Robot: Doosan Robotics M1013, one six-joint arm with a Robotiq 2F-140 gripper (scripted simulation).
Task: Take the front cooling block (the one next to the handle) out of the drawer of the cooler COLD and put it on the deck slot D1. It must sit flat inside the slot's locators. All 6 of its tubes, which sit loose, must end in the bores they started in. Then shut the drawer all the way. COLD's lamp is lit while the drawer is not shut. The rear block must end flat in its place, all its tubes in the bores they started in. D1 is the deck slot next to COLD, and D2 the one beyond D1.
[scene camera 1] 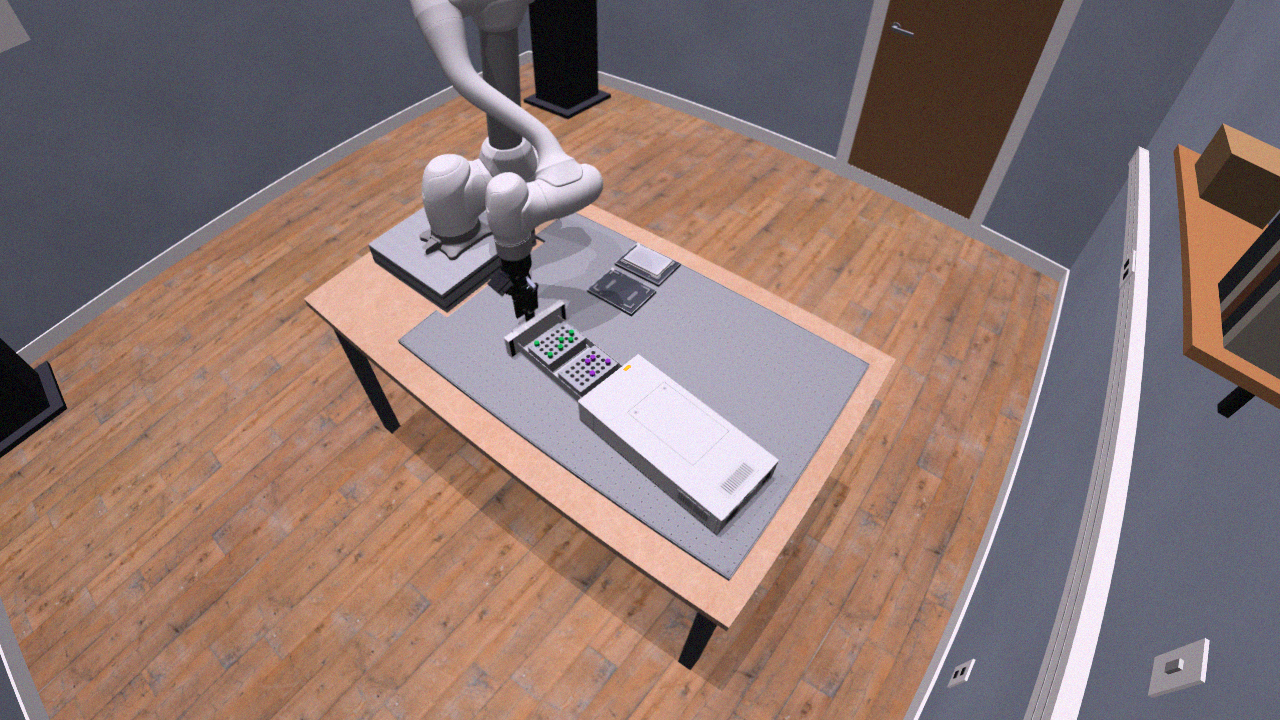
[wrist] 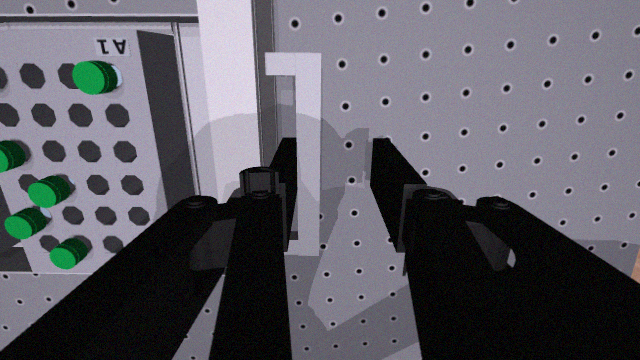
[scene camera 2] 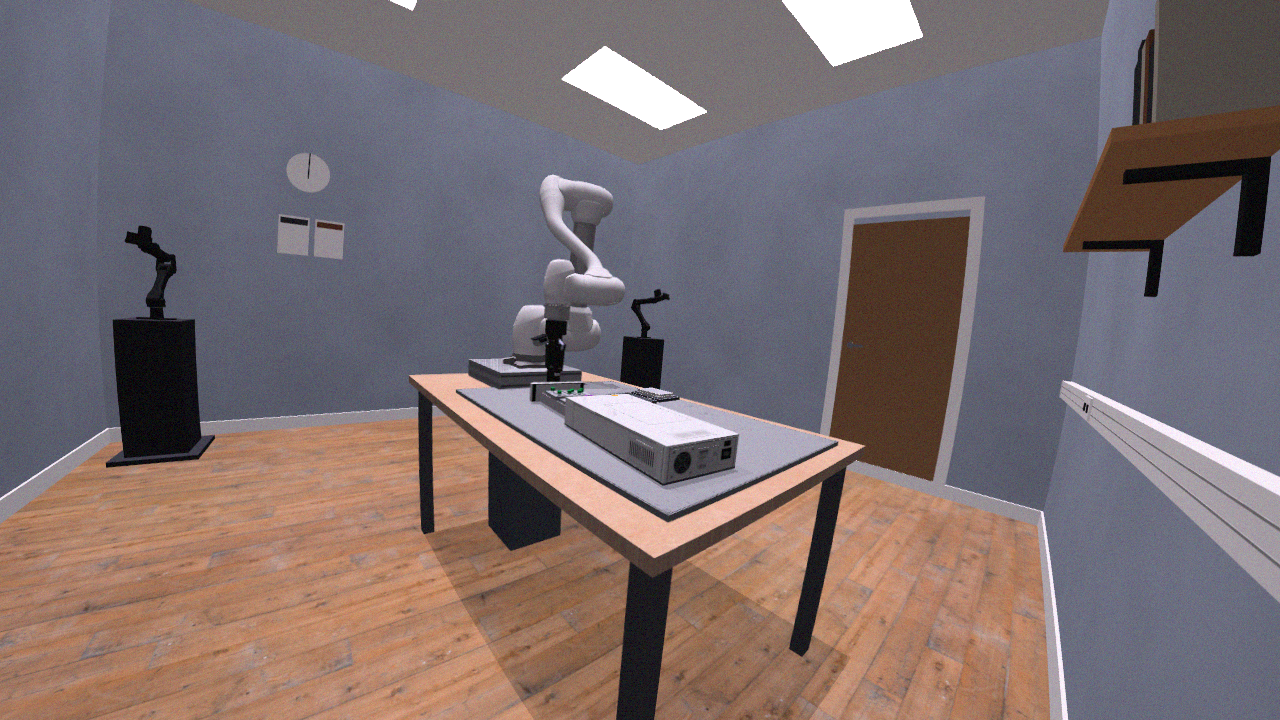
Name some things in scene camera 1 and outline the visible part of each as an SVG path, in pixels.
My gripper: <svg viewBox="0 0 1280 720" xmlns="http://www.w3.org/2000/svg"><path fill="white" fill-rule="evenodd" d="M531 253L518 261L505 261L501 259L502 265L500 265L501 271L504 270L505 273L514 275L514 280L511 281L514 286L508 295L512 296L516 318L518 319L525 314L526 322L535 317L534 311L538 308L538 284L531 281L529 274L532 266Z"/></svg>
A cooler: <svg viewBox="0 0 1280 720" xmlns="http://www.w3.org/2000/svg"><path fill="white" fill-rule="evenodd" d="M504 337L507 353L511 357L521 352L578 402L579 417L585 425L714 534L718 535L773 476L779 461L777 458L639 354L622 366L566 322L586 338L586 348L552 373L528 352L527 346L566 320L565 303L561 300L546 310L541 310L535 314L534 318L528 322L525 321L513 329L512 333ZM595 345L618 363L618 370L584 397L580 397L558 378L558 372Z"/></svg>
A cooling block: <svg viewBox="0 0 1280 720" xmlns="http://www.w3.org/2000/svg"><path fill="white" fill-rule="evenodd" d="M565 321L539 338L540 345L538 348L535 347L534 343L528 346L529 353L551 372L554 372L586 348L586 338ZM561 336L564 338L564 343L562 344L563 351L558 350L558 345L560 344L559 338ZM569 330L574 330L574 342L572 344L568 342L568 338L571 337L568 333Z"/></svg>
A cooling block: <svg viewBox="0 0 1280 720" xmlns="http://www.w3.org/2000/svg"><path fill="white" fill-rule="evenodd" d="M595 345L558 372L558 378L580 397L584 397L618 370L618 363ZM595 355L595 362L590 360L591 363L587 366L584 362L585 359L590 359L591 355Z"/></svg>
